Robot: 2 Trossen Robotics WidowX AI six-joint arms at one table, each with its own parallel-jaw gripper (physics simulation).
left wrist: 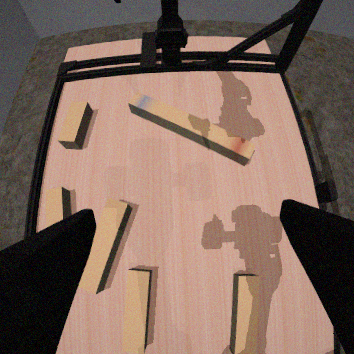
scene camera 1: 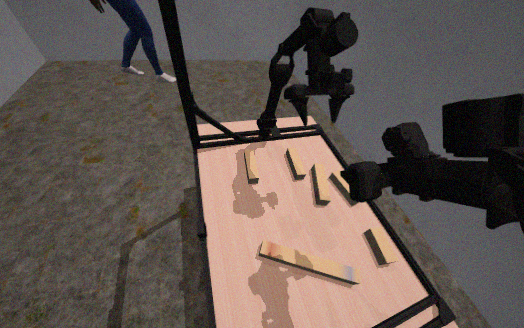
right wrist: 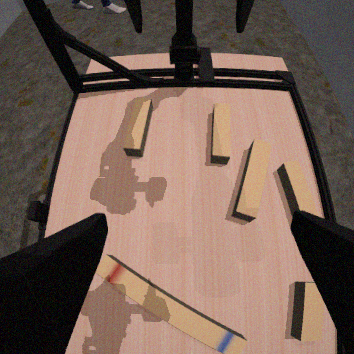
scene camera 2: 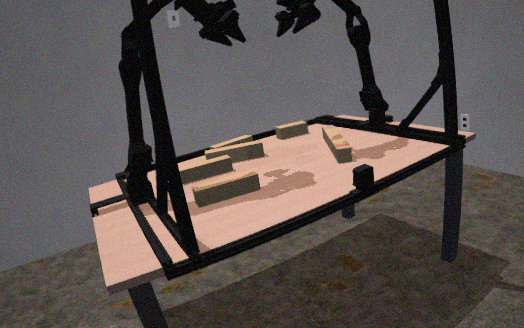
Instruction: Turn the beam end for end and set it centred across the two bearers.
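Seen in the pictures: left gripper, fingertip midpoint: [left wrist: 189,214] [scene camera 1: 320,124] [right wrist: 189,30] [scene camera 2: 238,43]; right gripper, fingertip midpoint: [right wrist: 201,222] [scene camera 2: 285,34]; left arm's base, link origin: [scene camera 1: 263,134] [right wrist: 183,74] [scene camera 2: 141,200]; right arm's base, link origin: [left wrist: 170,59] [scene camera 2: 378,125].
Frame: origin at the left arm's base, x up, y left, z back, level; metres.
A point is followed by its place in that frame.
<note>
The beam [scene camera 1: 310,263] @(x 0.025, y -0.039, z -0.660 m) [scene camera 2: 336,143] @(x 0.025, y -0.121, z -0.589 m) [left wrist: 185,121] @(x 0.025, y -0.028, z -0.654 m) [right wrist: 177,311] @(x 0.025, y -0.018, z -0.658 m) is a long wooden bar with a red band near one end and a blue band near the other. It lies slantwise on the table, apart from the other blocks; in scene camera 1 red is at the left. Two nearly parallel blocks, one [scene camera 1: 252,165] @(x 0.025, y -0.125, z -0.223 m) [scene camera 2: 227,189] @(x 0.007, y -0.148, z -0.203 m) [left wrist: 244,310] @(x 0.025, y -0.122, z -0.222 m) [right wrist: 141,125] @(x 0.025, y -0.114, z -0.224 m) and another [scene camera 1: 295,162] @(x 0.025, y 0.085, z -0.243 m) [scene camera 2: 207,169] @(x 0.007, y 0.073, z -0.233 m) [left wrist: 137,310] @(x 0.025, y 0.090, z -0.236 m) [right wrist: 220,132] @(x 0.025, y 0.091, z -0.249 m), look like the bearers. My left gripper [scene camera 1: 320,119] @(x 0.370, y -0.001, z -0.373 m) [scene camera 2: 237,40] @(x 0.370, y -0.001, z -0.373 m) [left wrist: 189,214] @(x 0.370, y -0.001, z -0.373 m) and right gripper [scene camera 2: 286,31] @(x 0.379, y 0.000, z -0.542 m) [right wrist: 200,220] @(x 0.379, y 0.000, z -0.542 m) are open, empty and high above the table.
Other wooden blocks lie nearby: a long one [scene camera 1: 321,185] @(x 0.031, y 0.147, z -0.393 m) [scene camera 2: 235,151] @(x 0.019, y 0.140, z -0.365 m) [left wrist: 107,245] @(x 0.031, y 0.148, z -0.367 m) [right wrist: 253,180] @(x 0.031, y 0.156, z -0.384 m), one [scene camera 1: 341,187] @(x 0.007, y 0.257, z -0.413 m) [left wrist: 55,205] @(x 0.025, y 0.280, z -0.455 m) [right wrist: 300,187] @(x 0.025, y 0.278, z -0.401 m) partly hidden in scene camera 1, and a short one [scene camera 1: 381,245] @(x 0.028, y 0.254, z -0.683 m) [scene camera 2: 291,130] @(x 0.009, y 0.245, z -0.665 m) [left wrist: 75,125] @(x 0.028, y 0.255, z -0.663 m) [right wrist: 314,310] @(x 0.028, y 0.271, z -0.680 m). Black rails edge the table.
</note>
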